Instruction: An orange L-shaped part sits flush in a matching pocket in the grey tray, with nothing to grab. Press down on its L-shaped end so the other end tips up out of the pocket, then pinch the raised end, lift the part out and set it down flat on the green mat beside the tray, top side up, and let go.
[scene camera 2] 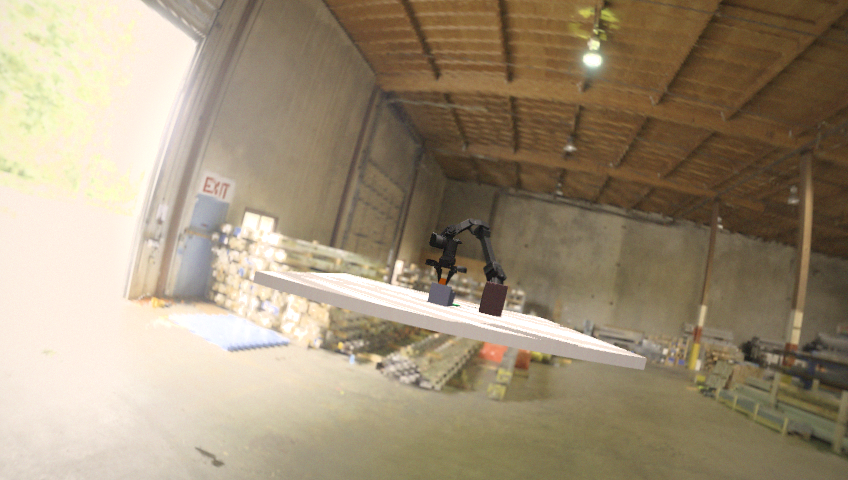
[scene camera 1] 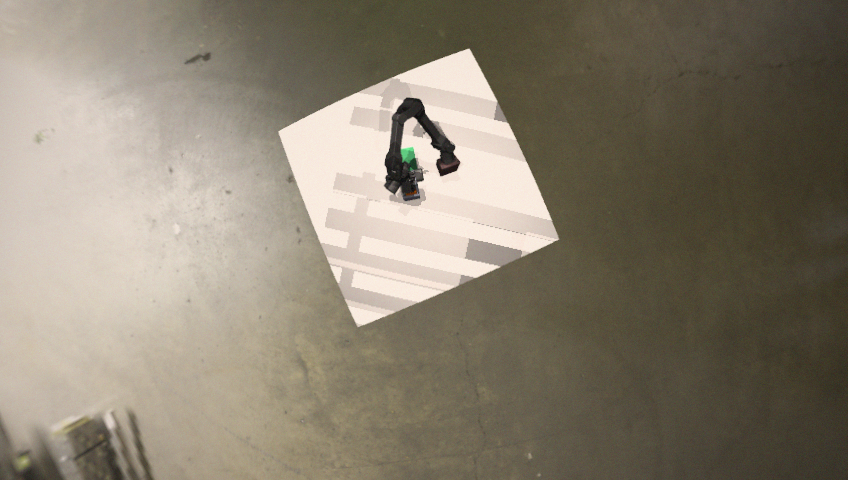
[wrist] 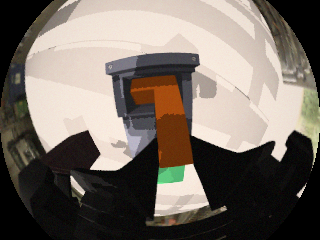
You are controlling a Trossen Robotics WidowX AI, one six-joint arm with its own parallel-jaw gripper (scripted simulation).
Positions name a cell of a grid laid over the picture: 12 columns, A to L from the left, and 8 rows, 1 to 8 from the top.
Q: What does my gripper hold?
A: An orange L-shaped part.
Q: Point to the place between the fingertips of my gripper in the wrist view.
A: G5
